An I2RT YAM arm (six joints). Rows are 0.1 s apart.
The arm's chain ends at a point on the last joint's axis. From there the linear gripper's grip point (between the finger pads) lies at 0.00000 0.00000 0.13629 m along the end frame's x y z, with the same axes.
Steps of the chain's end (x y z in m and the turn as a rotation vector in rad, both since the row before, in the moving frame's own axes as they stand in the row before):
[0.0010, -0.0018, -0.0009, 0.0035, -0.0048, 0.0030]
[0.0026, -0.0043, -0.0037, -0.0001, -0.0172, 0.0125]
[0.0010, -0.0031, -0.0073, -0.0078, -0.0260, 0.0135]
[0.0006, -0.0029, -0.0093, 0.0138, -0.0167, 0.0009]
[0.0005, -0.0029, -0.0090, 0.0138, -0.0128, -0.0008]
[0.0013, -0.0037, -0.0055, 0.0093, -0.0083, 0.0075]
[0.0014, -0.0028, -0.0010, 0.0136, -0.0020, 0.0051]
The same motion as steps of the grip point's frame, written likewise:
[0.0003, -0.0023, -0.0009, 0.0035, -0.0048, 0.0030]
[0.0003, -0.0043, -0.0037, -0.0001, -0.0172, 0.0125]
[-0.0026, -0.0021, -0.0074, -0.0078, -0.0260, 0.0135]
[-0.0017, -0.0048, -0.0093, 0.0138, -0.0167, 0.0009]
[-0.0012, -0.0048, -0.0090, 0.0138, -0.0128, -0.0008]
[0.0002, -0.0050, -0.0055, 0.0093, -0.0083, 0.0075]
[0.0011, -0.0047, -0.0010, 0.0136, -0.0020, 0.0051]

